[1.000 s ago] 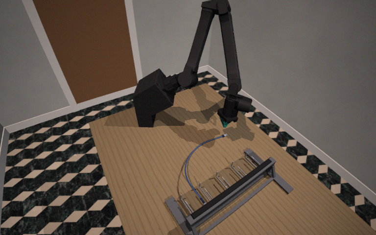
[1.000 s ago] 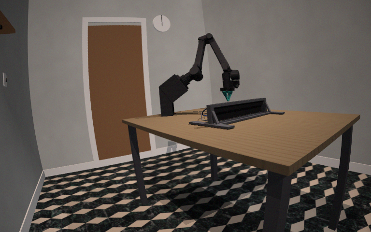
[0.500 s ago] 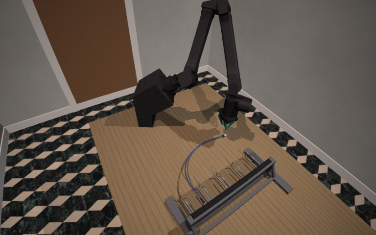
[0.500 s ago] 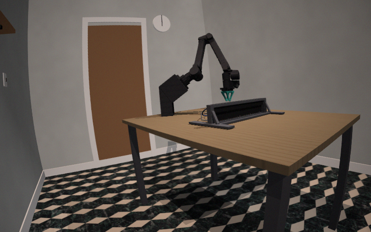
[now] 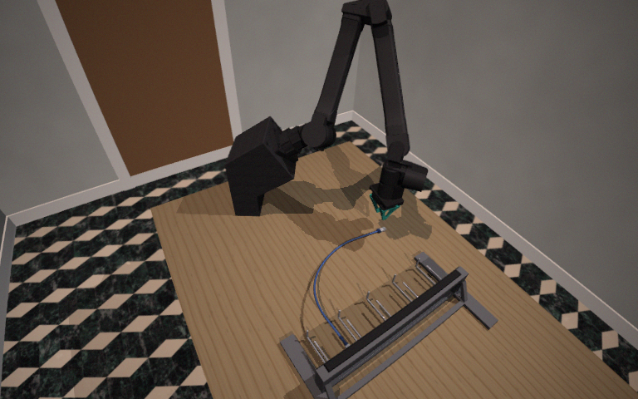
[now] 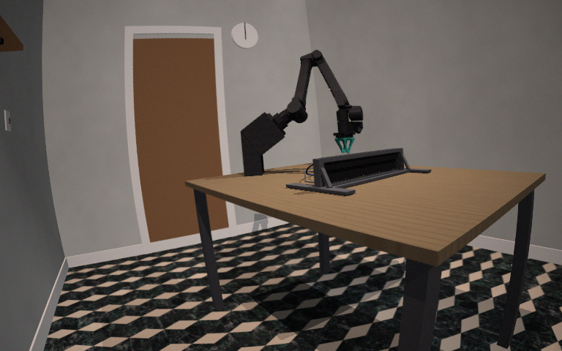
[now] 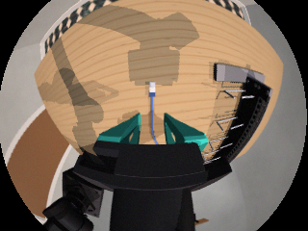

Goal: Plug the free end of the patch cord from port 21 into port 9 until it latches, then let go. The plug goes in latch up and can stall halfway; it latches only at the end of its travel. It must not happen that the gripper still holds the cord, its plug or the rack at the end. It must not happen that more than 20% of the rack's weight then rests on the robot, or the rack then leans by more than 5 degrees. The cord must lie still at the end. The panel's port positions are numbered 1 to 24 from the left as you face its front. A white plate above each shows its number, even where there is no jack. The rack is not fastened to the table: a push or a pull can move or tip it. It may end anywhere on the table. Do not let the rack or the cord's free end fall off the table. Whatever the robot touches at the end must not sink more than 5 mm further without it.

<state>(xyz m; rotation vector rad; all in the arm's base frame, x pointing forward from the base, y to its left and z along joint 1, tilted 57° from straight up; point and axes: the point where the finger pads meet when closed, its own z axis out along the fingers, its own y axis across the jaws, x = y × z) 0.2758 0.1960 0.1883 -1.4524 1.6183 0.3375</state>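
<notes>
The plug is 8 cm below my hand and 2 cm to the left of it.
</notes>
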